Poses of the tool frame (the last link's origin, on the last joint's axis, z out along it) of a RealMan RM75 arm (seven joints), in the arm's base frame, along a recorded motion.
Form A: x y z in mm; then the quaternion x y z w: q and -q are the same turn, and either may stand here.
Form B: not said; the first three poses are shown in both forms.
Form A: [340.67 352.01 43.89 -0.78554 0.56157 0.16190 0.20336]
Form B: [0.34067 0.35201 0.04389 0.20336 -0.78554 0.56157 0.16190]
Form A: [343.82 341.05 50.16 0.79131 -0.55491 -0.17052 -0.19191]
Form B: [0.34382 0.34105 0.05016 0.19191 -0.79131 0.55491 0.17052]
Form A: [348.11 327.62 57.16 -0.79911 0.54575 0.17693 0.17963]
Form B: [0.34811 0.32762 0.05716 0.17963 -0.79911 0.54575 0.17693]
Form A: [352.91 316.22 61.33 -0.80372 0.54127 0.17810 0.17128]
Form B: [0.35291 0.31622 0.06133 0.17128 -0.80372 0.54127 0.17810]
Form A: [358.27 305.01 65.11 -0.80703 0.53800 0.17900 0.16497]
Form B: [0.35827 0.30501 0.06511 0.16497 -0.80703 0.53800 0.17900]
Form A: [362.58 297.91 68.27 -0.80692 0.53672 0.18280 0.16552]
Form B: [0.36258 0.29791 0.06827 0.16552 -0.80692 0.53672 0.18280]
